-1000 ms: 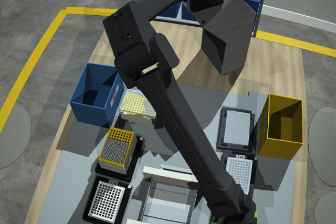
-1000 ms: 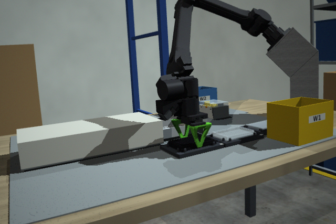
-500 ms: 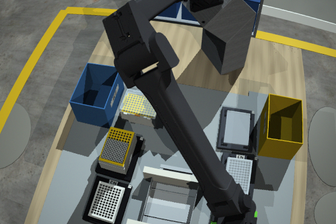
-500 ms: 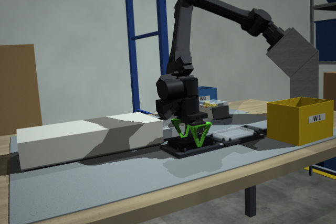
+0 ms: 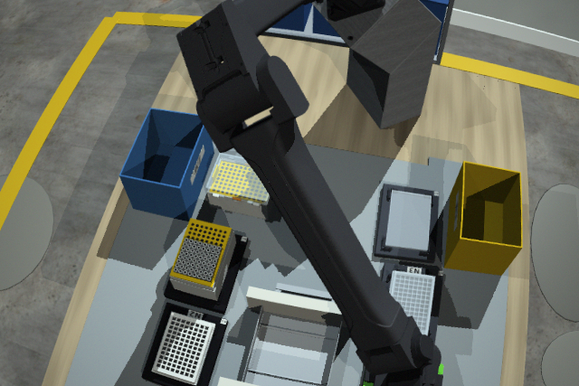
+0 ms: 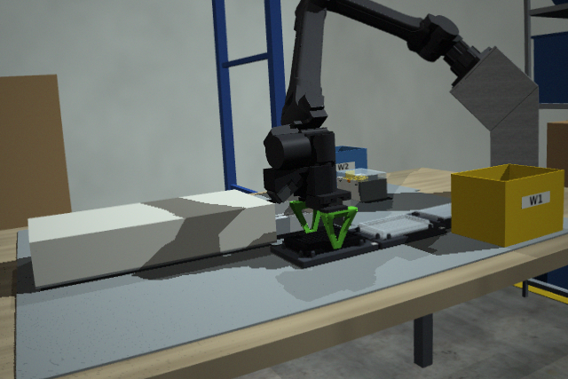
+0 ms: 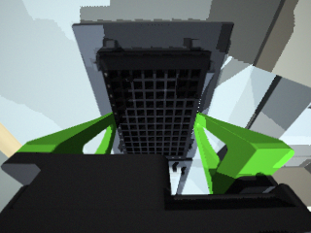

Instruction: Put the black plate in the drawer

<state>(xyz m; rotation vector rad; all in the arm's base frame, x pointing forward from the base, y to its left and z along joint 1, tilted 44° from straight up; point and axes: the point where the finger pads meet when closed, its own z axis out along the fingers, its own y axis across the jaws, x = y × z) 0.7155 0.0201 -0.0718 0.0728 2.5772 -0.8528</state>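
Now: hand 20 mm above the work nest N1. Round my hand: black plate (right at my hand); then clear plate (170 mm behind, 30 mm to the left); then drawer (40 mm behind, 190 mm to the right).
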